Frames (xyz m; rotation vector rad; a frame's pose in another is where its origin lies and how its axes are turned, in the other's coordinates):
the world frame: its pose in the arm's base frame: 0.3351 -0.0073 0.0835 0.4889 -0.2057 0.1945
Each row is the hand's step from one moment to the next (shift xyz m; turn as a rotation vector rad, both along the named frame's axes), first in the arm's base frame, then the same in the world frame.
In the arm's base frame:
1: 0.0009 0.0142 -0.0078 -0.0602 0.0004 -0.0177
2: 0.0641 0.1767 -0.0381 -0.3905 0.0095 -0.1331
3: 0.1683 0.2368 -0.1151 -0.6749 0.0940 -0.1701
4: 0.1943 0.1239 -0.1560 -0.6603 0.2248 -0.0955
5: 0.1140 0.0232 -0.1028 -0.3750 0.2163 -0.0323
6: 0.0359 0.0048 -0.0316 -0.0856 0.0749 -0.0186
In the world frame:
1: 0.0009 0.0086 -0.0137 -0.0621 0.0065 -0.0065
2: 0.0763 0.1210 -0.1277 -0.4061 0.0402 -0.0614
3: 0.1660 0.1145 -0.2387 -0.6769 0.1633 -0.0919
4: 0.1659 -0.0074 -0.2233 -0.6271 0.3061 -0.0928
5: 0.0879 -0.0521 -0.1169 -0.3389 0.2603 -0.0766
6: 0.0275 -0.0182 -0.0349 -0.0766 0.0765 -0.0395

